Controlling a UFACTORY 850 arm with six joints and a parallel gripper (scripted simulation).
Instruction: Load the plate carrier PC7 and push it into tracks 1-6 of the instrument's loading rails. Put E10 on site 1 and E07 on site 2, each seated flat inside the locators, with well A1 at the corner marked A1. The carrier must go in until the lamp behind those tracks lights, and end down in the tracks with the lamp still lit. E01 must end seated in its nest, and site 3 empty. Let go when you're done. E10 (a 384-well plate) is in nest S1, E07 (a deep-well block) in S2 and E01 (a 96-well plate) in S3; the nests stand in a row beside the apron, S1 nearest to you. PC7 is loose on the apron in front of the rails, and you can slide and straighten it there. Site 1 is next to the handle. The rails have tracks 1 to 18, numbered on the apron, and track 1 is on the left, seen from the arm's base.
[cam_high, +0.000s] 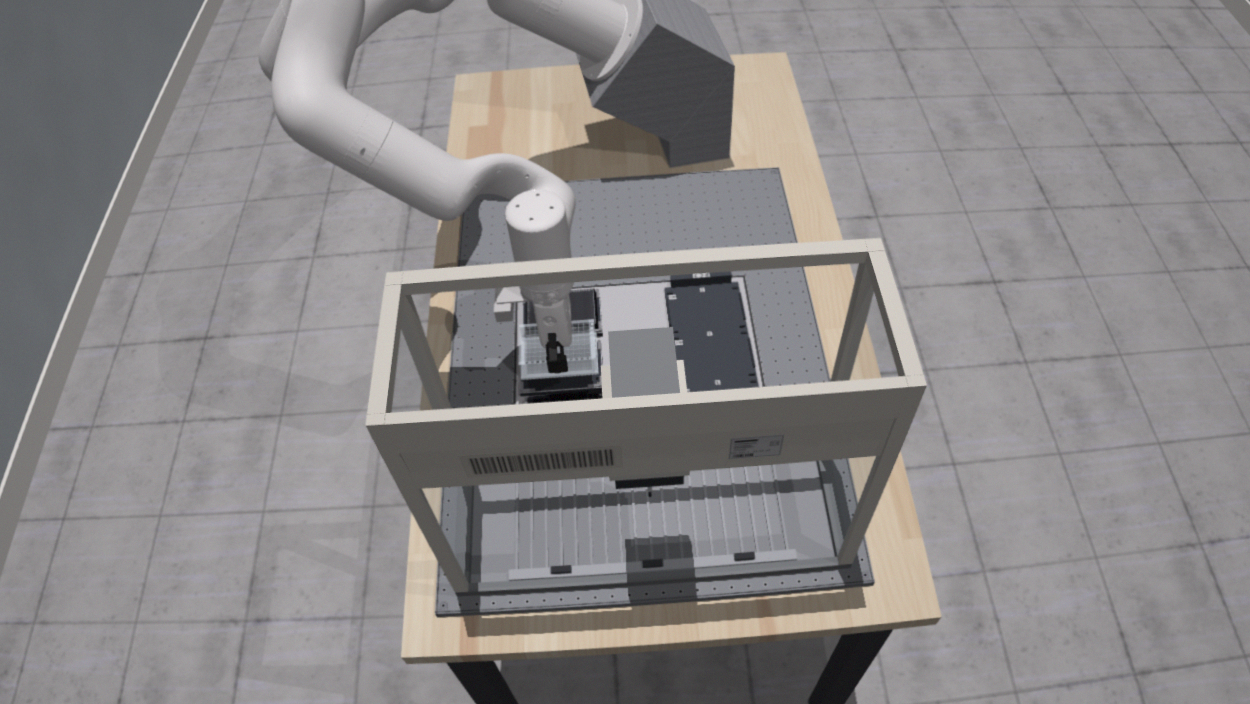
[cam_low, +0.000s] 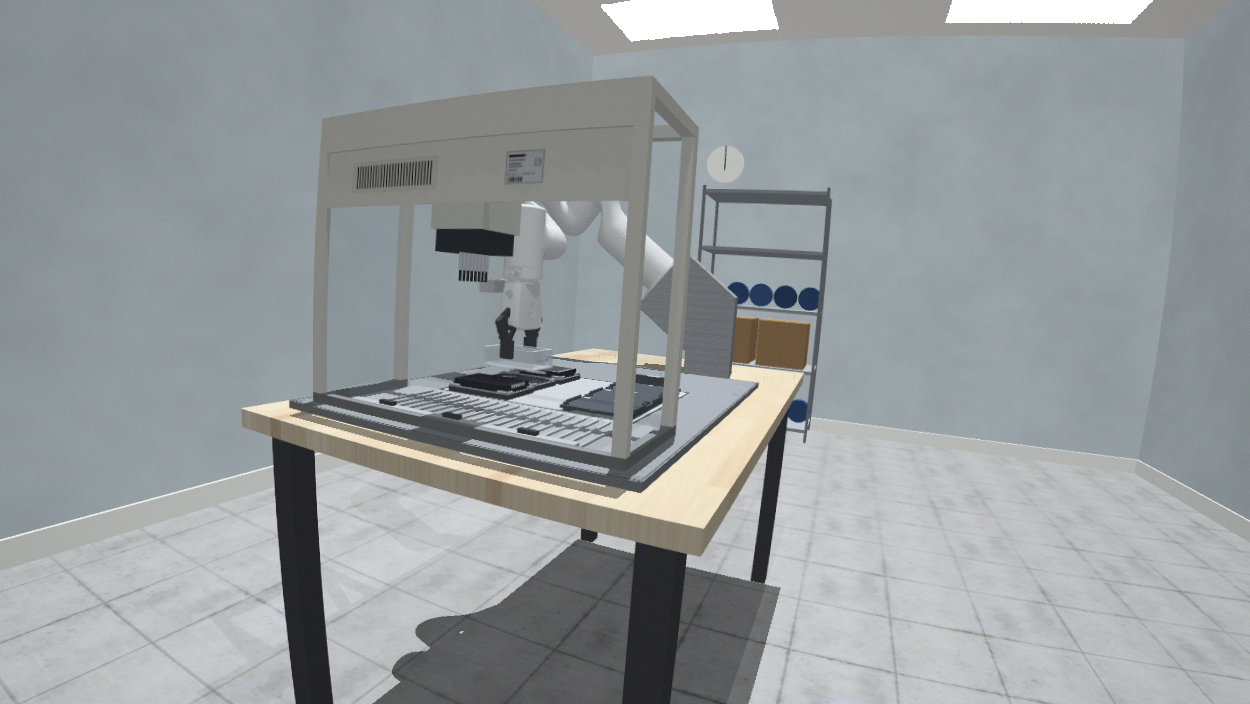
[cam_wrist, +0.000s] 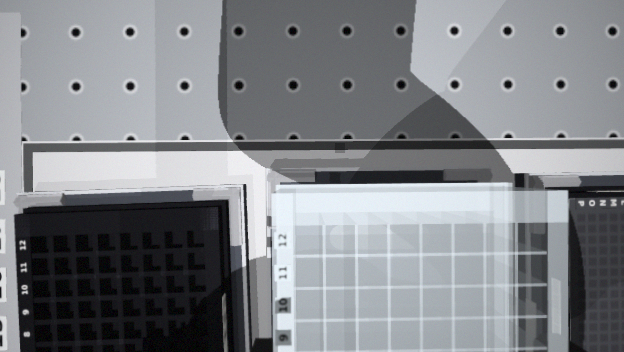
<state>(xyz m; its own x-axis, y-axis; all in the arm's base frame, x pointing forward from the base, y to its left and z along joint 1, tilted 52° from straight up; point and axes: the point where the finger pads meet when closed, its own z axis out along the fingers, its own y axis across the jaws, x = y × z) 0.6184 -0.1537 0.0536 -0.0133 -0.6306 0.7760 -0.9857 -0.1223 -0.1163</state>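
Now: the dark plate carrier PC7 260 mm to the left of my hand and 50 mm below it. The rest, counted from my hand: clear deep-well block E07: 10 mm below; black 96-well plate E01: 110 mm ahead, 50 mm below, 10 mm to the left; nest S2: 70 mm below.
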